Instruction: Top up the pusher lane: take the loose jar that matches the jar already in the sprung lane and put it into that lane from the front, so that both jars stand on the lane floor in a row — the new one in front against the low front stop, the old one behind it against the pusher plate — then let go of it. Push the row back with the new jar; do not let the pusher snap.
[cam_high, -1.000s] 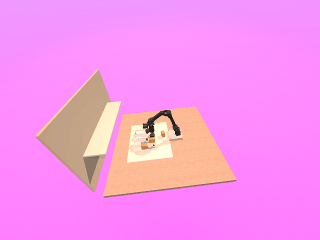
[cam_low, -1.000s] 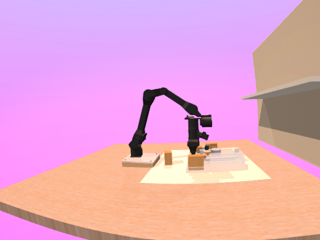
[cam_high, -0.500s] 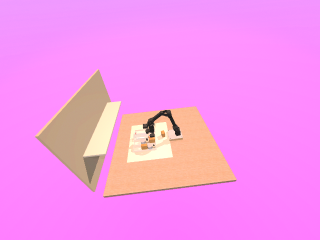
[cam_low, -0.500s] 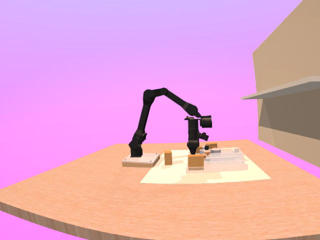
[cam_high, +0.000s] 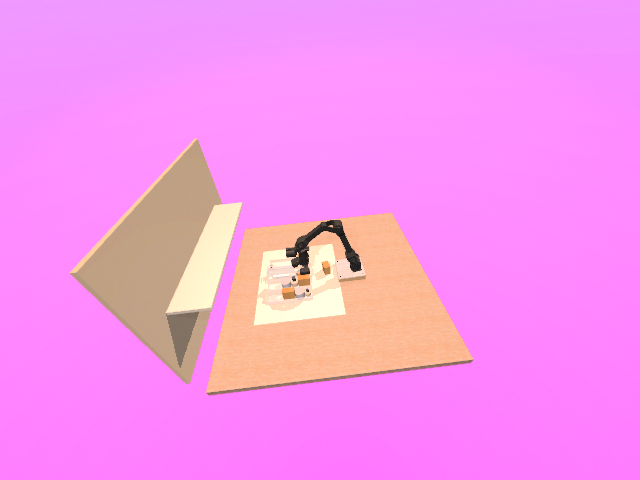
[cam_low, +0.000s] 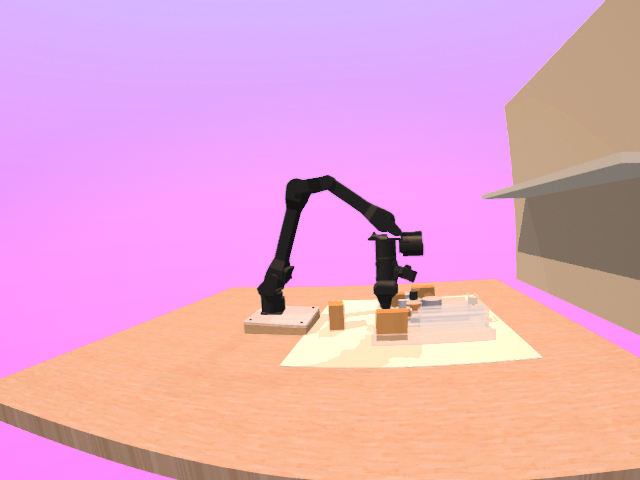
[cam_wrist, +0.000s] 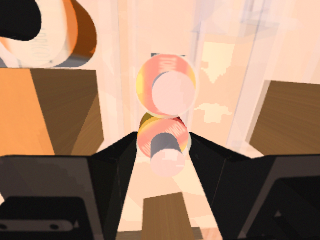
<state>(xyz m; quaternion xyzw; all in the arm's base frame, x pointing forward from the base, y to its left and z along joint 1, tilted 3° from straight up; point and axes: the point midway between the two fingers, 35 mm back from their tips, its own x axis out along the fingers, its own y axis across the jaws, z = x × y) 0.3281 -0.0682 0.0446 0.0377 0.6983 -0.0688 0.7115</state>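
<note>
My gripper tip is now 14 cm past the block and 1 cm to the right of it. Also, from my gripper tip: shelf (50 cm ahead, 5 cm to the right, 33 cm above); clear lane rack (14 cm ahead, 5 cm to the right, 1 cm below).
</note>
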